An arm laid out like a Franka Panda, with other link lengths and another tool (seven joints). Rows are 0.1 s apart.
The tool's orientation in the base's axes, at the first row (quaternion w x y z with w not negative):
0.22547, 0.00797, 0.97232, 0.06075
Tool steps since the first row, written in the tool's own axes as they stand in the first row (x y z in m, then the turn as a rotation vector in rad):
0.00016, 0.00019, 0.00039, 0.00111, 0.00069, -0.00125
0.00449, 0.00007, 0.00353, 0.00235, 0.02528, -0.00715
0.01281, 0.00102, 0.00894, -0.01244, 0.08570, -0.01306
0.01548, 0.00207, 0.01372, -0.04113, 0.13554, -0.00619
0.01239, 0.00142, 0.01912, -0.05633, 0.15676, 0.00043
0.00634, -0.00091, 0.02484, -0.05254, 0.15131, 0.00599
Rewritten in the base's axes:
0.00003, 0.00024, -0.00039, -0.00155, 0.00059, 0.00071
-0.00248, 0.00067, -0.00510, -0.00555, 0.02437, 0.00842
-0.00759, 0.00259, -0.01345, 0.00442, 0.08303, 0.02751
-0.00790, 0.00429, -0.01874, 0.03261, 0.13205, 0.04001
-0.00274, 0.00413, -0.02228, 0.04892, 0.15322, 0.04334
0.00523, 0.00221, -0.02502, 0.04802, 0.14861, 0.03607

